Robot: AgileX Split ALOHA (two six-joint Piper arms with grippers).
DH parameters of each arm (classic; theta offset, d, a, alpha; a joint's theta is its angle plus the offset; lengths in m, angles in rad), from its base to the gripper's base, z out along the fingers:
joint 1: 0 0.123 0 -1.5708
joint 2: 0.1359 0 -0.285 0
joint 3: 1.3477 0 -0.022 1.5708
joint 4: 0 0.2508 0 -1.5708
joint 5: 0 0 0.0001 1.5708
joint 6: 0 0.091 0 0
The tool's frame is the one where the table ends.
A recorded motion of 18 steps. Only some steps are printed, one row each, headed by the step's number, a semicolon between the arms.
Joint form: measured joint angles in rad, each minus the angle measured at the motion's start. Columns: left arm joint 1, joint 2, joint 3, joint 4, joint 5, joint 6; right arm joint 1, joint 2, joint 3, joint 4, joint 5, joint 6.
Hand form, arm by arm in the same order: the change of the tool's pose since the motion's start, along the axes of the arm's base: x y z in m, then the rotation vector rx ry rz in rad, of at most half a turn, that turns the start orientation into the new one. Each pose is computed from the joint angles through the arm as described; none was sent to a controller.
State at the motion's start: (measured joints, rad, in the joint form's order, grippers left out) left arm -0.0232 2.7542 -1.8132 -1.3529 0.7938 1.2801; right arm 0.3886 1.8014 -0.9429 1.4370 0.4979 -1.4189
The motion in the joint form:
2: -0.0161 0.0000 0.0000 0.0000 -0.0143 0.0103; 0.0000 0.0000 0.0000 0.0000 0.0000 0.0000
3: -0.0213 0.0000 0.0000 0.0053 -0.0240 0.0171; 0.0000 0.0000 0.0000 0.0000 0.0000 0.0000
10: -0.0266 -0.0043 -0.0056 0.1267 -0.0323 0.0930; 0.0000 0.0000 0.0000 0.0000 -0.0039 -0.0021
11: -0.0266 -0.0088 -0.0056 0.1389 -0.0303 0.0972; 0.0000 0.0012 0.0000 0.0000 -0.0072 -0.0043
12: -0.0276 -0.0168 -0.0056 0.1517 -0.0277 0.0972; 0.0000 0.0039 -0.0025 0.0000 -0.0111 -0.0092
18: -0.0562 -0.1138 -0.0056 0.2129 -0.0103 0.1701; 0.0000 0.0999 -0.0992 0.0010 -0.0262 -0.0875
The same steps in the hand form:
2: -0.0005 -0.0070 -0.0006 0.0138 -0.0106 -0.0134; 0.0000 0.0000 0.0000 0.0000 0.0000 0.0000
3: -0.0006 -0.0088 -0.0012 0.0265 -0.0179 -0.0208; 0.0000 0.0000 0.0000 0.0000 0.0000 0.0000
10: -0.0040 -0.0086 -0.0030 0.1342 -0.0866 -0.1628; 0.0003 -0.0002 -0.0001 -0.0031 -0.0029 -0.0014
11: -0.0039 -0.0084 -0.0012 0.1418 -0.0938 -0.1759; 0.0005 -0.0004 -0.0006 -0.0063 -0.0045 -0.0023
12: -0.0034 -0.0088 0.0022 0.1483 -0.1015 -0.1878; 0.0014 -0.0004 -0.0010 -0.0104 -0.0090 -0.0018
18: 0.0036 -0.0229 0.0479 0.2008 -0.2474 -0.3136; 0.0257 0.0083 -0.0122 -0.0476 -0.0662 0.0386

